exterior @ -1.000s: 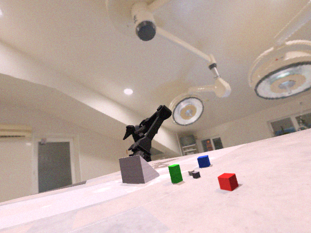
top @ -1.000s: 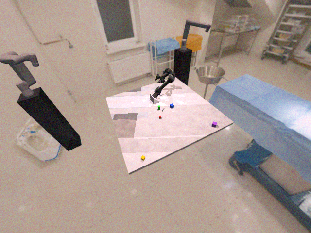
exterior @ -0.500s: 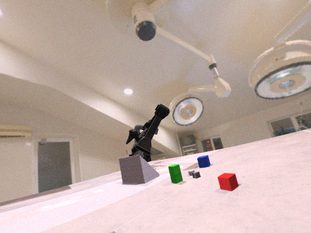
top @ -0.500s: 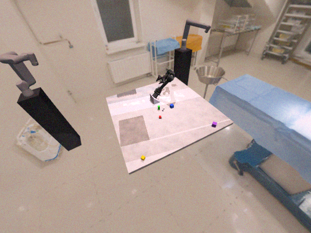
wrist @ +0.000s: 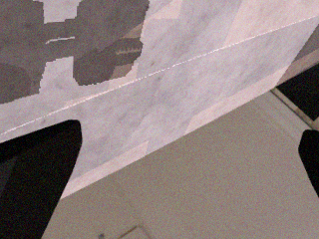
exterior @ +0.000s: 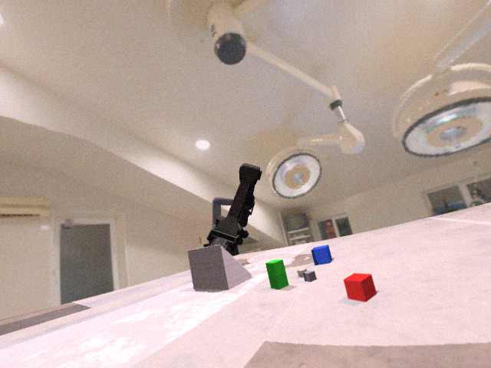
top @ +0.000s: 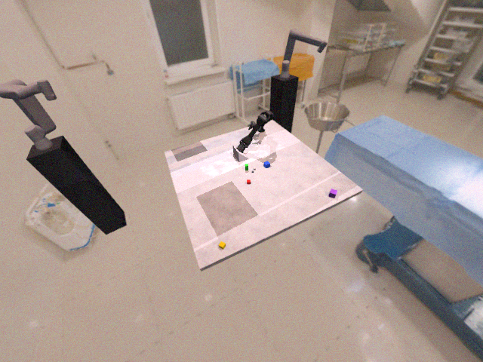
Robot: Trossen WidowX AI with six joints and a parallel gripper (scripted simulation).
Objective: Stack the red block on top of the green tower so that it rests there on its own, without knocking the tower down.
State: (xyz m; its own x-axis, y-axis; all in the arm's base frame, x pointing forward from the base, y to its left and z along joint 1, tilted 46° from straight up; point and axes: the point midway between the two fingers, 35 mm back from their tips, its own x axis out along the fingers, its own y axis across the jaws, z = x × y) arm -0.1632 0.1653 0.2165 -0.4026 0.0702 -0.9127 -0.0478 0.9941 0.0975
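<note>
Right now the red block is 53 cm ahead of my gripper tip, 38 cm to the right of it and 9 cm below it. Round my gripper tip: white cube: 41 cm ahead, 24 cm to the right, 9 cm below; then dark cube: 44 cm ahead, 28 cm to the right, 9 cm below; then blue cube: 45 cm ahead, 13 cm to the right, 8 cm below.
</note>
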